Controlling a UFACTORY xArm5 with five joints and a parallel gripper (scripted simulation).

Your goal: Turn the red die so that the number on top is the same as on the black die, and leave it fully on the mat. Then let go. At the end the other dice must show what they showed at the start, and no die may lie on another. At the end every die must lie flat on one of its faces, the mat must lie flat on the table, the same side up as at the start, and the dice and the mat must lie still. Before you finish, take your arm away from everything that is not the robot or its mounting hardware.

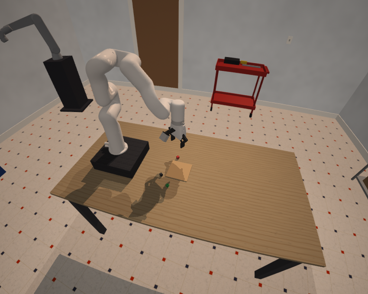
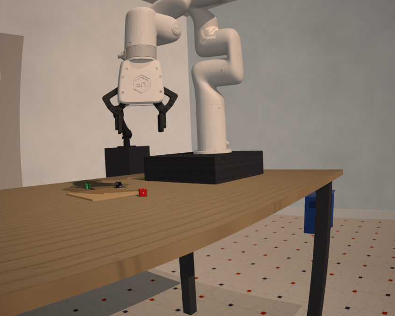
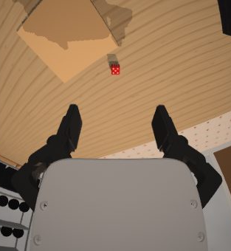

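Now: the red die 14 cm below my hand. The rest, counted from my hand: black die: 9 cm behind, 16 cm to the right, 14 cm below; green die: 4 cm behind, 24 cm to the right, 14 cm below; tan mat: 2 cm ahead, 11 cm to the right, 15 cm below.
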